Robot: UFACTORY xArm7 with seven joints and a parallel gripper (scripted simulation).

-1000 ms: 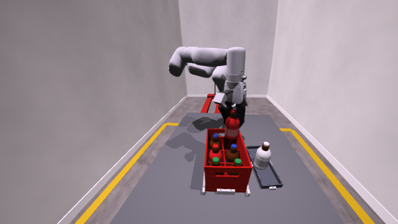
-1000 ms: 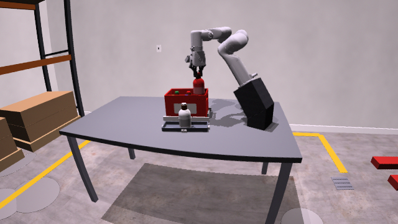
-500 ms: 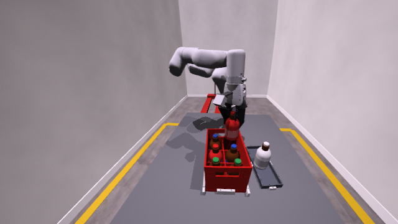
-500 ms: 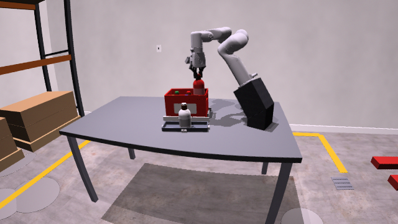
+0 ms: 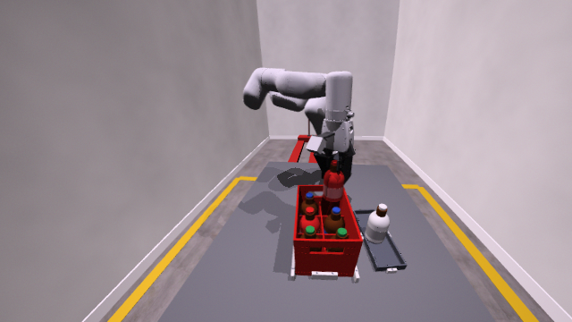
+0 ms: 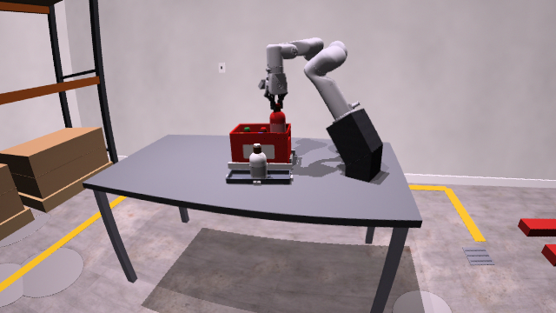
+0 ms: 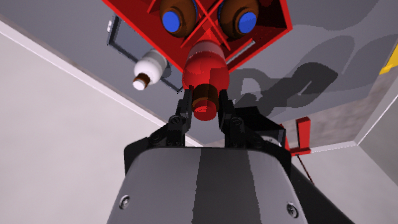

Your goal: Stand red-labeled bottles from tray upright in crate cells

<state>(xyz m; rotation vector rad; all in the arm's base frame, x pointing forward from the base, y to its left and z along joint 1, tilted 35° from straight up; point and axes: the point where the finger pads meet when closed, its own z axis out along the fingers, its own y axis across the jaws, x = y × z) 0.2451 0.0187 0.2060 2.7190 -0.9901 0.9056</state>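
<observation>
The red crate lies 210 mm below my hand, 80 mm ahead of it and 50 mm to the right of it. Also, from my hand: white bottle: 210 mm below, 160 mm to the left, 70 mm ahead; dark tray: 290 mm below, 170 mm to the left, 80 mm ahead.
</observation>
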